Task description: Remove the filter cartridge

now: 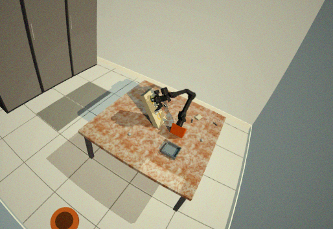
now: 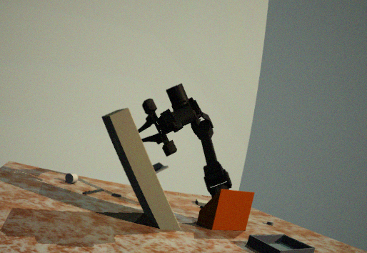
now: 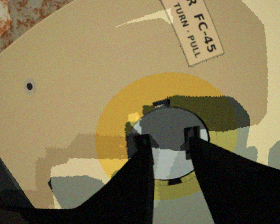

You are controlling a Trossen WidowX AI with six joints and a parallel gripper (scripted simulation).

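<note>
The round grey filter cartridge is 10 mm below my gripper tip and 10 mm ahead of it. Round my gripper tip: tan service panel 80 mm below, 30 mm behind; dark tray 400 mm behind, 320 mm to the left, 250 mm below.
</note>
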